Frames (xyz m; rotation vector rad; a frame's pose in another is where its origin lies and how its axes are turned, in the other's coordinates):
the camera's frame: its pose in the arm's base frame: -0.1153 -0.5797 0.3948 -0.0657 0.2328 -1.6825
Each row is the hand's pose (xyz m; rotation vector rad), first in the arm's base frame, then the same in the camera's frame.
Working: the arm's base frame: its pose in the camera's frame: -0.5506 0.1257 -0.4316 0.0657 -0.2328 1.6825

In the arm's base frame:
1: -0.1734 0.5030 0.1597 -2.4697 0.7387 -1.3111
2: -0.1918 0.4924 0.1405 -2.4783 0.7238 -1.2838
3: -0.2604 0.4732 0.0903 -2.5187 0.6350 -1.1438
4: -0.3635 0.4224 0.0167 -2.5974 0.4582 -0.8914
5: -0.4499 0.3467 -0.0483 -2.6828 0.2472 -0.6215
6: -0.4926 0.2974 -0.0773 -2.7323 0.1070 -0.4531
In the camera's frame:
1: -1.0401 -0.1281 -0.3643 -1.7121 -1.1347 -0.6973
2: -1.0255 -0.1412 -0.3851 -1.7166 -1.1548 -0.6787
3: -0.9932 -0.1965 -0.4443 -1.7306 -1.2650 -0.5811
4: -0.9231 -0.2775 -0.5288 -1.7467 -1.4831 -0.4197
5: -0.8314 -0.3412 -0.5991 -1.7474 -1.7404 -0.2676
6: -0.7746 -0.3720 -0.6294 -1.7381 -1.9098 -0.1827

